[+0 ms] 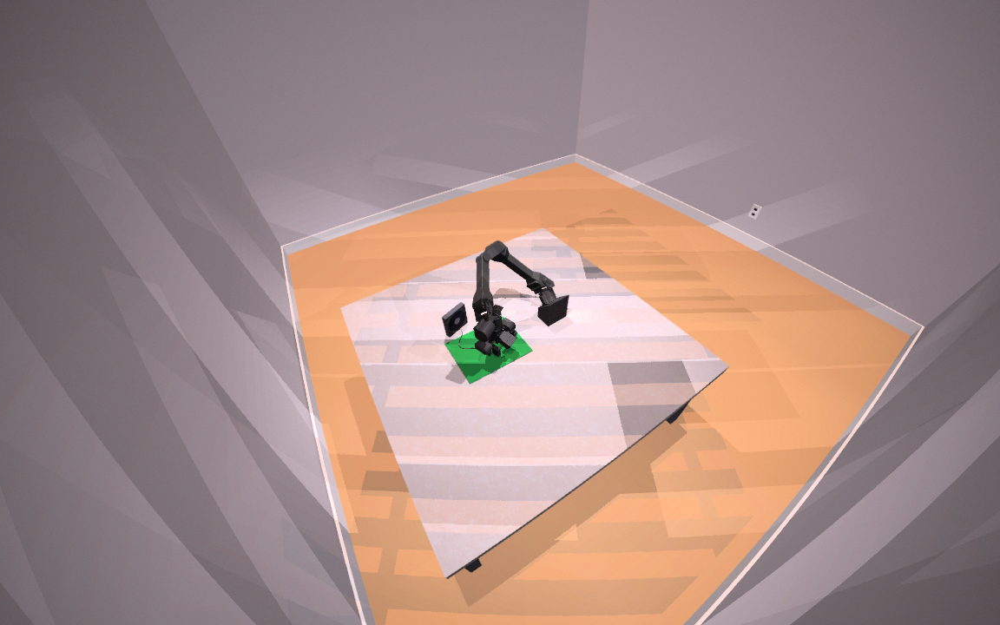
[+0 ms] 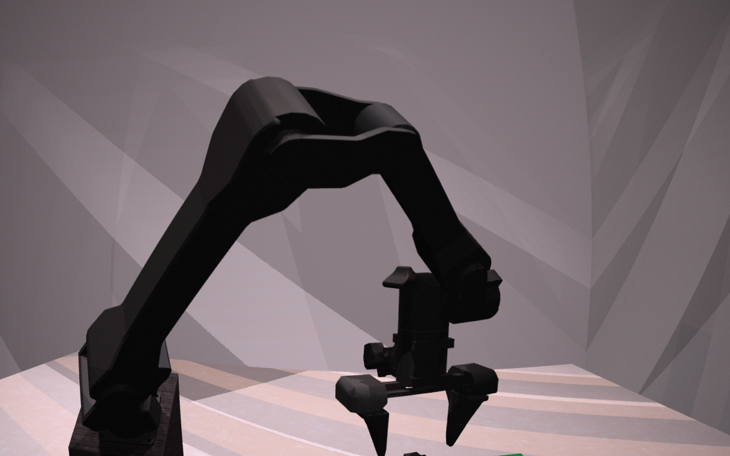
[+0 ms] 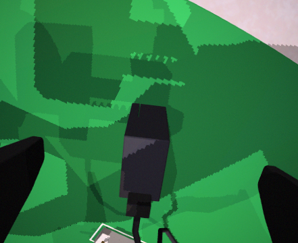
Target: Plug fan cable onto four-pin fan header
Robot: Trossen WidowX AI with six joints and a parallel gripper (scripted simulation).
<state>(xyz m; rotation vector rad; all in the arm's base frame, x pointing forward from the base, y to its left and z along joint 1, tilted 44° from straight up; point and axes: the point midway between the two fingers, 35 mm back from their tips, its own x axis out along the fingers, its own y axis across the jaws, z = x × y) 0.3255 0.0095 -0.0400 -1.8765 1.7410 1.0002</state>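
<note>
Right now the black fan cable plug is 1 cm to the right of my gripper tip and 2 cm below it. The rest, counted from my gripper tip: green board (1 cm ahead, 6 cm to the right, 6 cm below); black fan (5 cm ahead, 23 cm to the right, 1 cm above); white four-pin fan header (1 cm ahead, 10 cm to the right, 5 cm below).
</note>
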